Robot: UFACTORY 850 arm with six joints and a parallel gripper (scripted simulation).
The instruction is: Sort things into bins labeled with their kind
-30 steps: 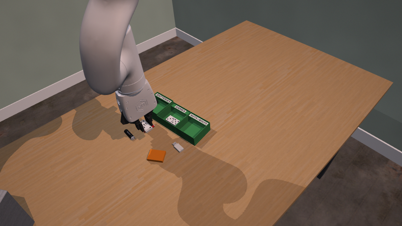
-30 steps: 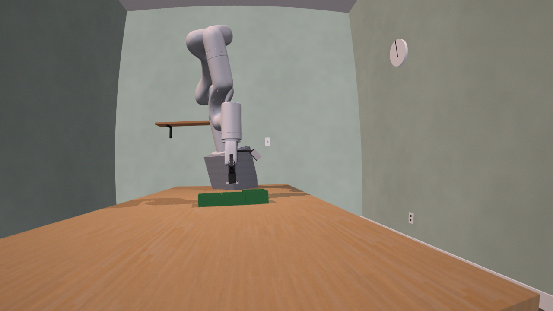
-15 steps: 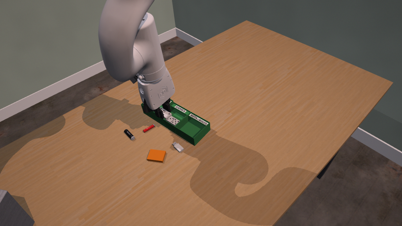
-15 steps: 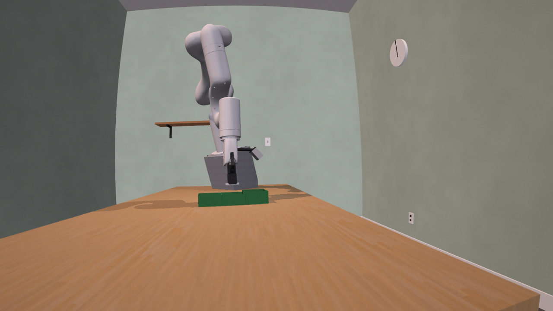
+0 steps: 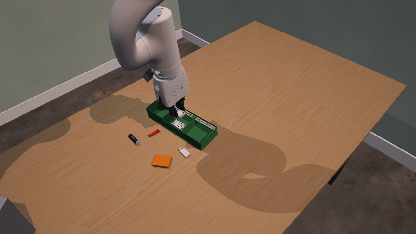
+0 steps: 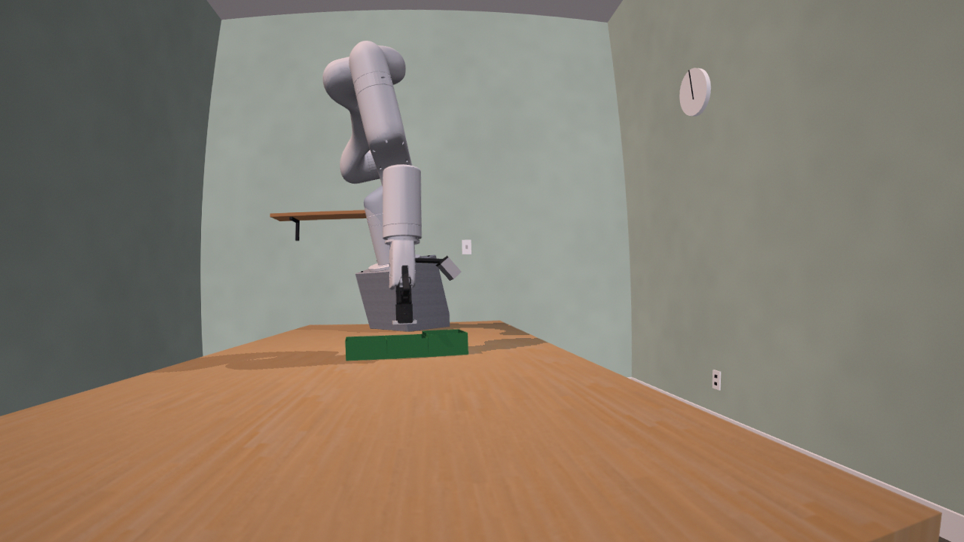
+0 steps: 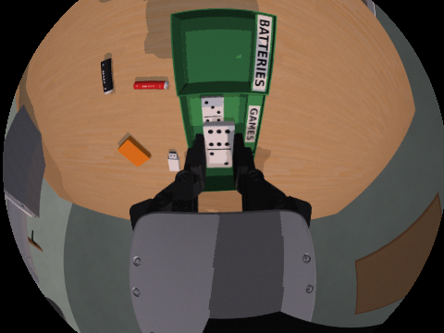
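Now: hand 10 mm short of the green bin row and 70 mm above it. From my hand the other things lie so: orange flat block 140 mm behind, 70 mm to the right, 80 mm below; red battery 80 mm behind, 40 mm to the left, 80 mm below; white USB stick 70 mm behind, 90 mm to the right, 80 mm below.
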